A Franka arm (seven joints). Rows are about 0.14 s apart.
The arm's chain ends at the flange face. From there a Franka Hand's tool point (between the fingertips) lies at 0.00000 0.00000 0.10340 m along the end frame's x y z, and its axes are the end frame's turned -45 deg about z.
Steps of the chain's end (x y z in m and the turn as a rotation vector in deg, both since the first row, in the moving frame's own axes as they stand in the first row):
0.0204 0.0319 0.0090 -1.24 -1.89 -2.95
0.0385 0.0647 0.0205 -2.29 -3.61 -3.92
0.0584 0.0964 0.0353 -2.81 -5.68 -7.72
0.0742 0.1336 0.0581 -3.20 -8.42 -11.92
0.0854 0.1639 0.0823 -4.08 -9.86 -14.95
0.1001 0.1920 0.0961 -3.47 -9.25 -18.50
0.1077 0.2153 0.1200 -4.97 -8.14 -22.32
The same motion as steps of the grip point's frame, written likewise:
-0.0121 0.0363 0.0089 0.46 -2.21 -2.95
-0.0261 0.0715 0.0202 0.93 -4.17 -3.92
-0.0379 0.1065 0.0347 2.03 -6.00 -7.72
-0.0574 0.1419 0.0568 3.69 -8.22 -11.92
-0.0739 0.1713 0.0805 4.09 -9.86 -14.95
-0.0820 0.2019 0.0946 4.09 -8.99 -18.50
-0.0931 0.2277 0.1186 2.24 -9.27 -22.32

